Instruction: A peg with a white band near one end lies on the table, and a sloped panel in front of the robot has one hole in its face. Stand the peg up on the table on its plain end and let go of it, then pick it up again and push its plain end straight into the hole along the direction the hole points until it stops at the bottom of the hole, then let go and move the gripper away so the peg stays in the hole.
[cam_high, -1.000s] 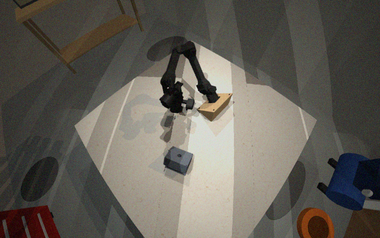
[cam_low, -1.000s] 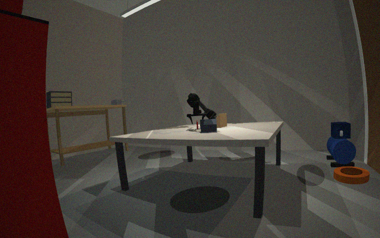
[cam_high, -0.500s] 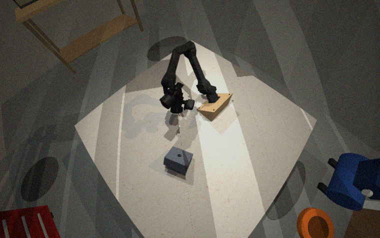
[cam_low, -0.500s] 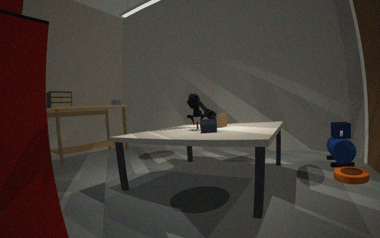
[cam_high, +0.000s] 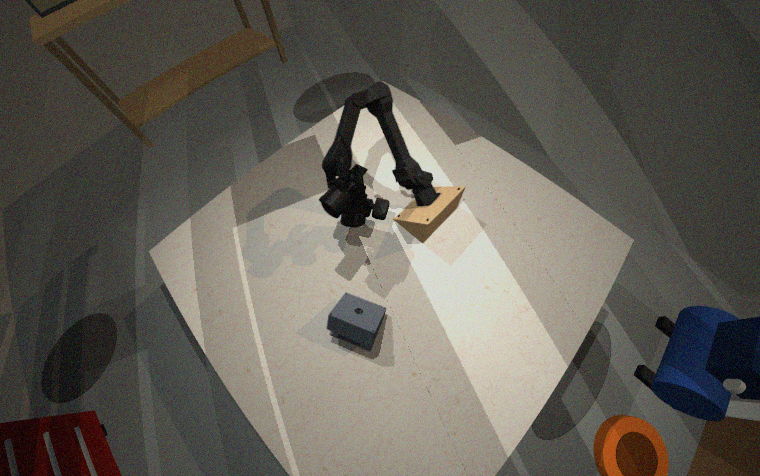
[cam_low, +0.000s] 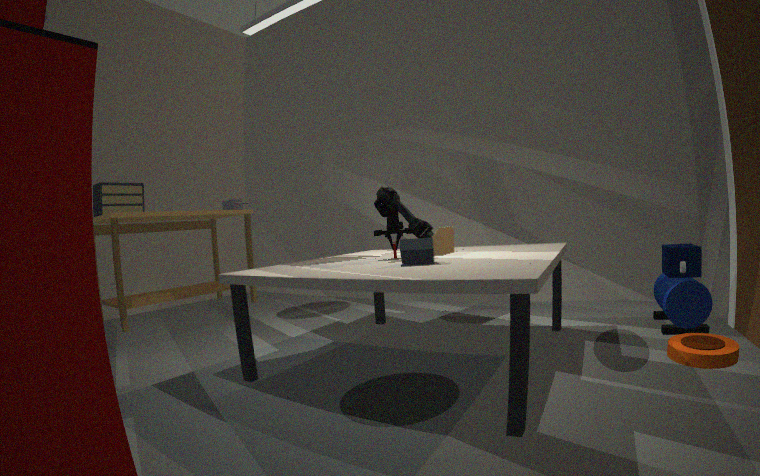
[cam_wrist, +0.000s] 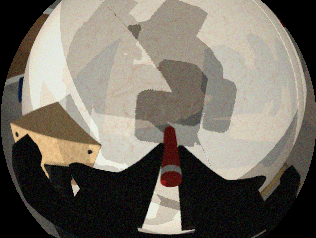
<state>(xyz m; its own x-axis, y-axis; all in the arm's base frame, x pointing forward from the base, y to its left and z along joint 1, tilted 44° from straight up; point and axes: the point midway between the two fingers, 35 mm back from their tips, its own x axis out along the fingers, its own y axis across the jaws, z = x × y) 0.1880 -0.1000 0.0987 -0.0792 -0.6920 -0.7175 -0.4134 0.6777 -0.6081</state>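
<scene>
The sloped grey panel is 25 cm ahead of my gripper tip and 21 cm to the left of it. From my gripper tip the other things lie so: red peg: 2 cm above.
</scene>
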